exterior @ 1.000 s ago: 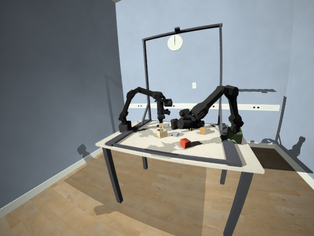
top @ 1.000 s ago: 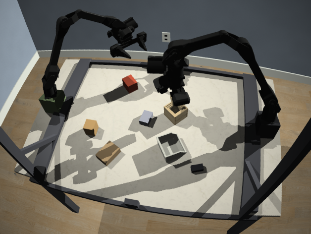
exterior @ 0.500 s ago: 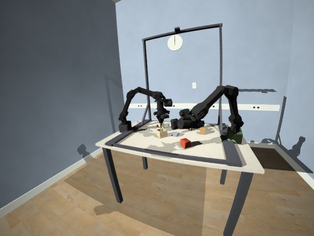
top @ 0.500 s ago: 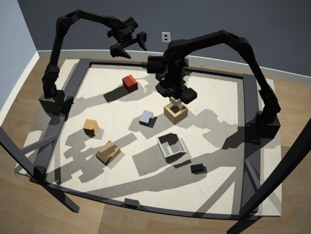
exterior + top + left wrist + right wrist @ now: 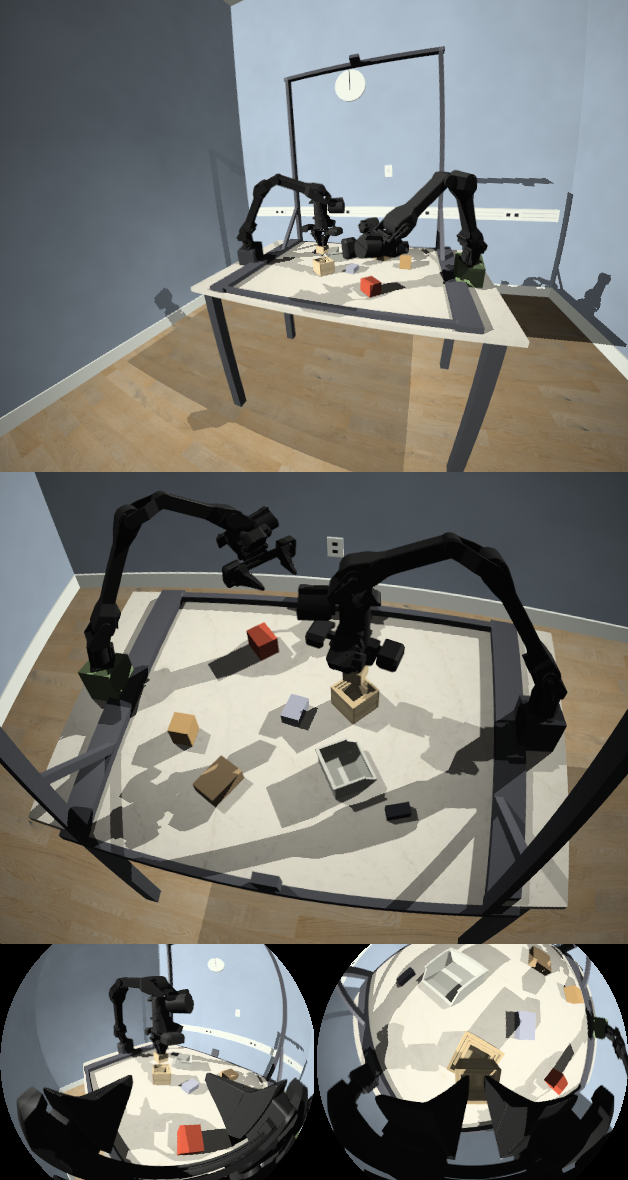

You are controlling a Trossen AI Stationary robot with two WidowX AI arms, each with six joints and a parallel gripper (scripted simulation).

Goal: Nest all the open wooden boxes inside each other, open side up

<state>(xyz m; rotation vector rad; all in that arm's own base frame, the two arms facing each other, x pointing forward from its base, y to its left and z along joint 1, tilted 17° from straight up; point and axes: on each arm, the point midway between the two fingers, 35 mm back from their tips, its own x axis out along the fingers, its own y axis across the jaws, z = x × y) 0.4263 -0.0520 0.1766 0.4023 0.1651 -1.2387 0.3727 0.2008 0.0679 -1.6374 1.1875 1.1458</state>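
Now: right hand 40 mm above the small wooden box. The rest, counted from my right hand: large wooden box: 130 mm below; grey-blue cube: 140 mm below, 120 mm to the left, 40 mm behind; grey open tray: 170 mm behind, 120 mm below, 10 mm to the right.
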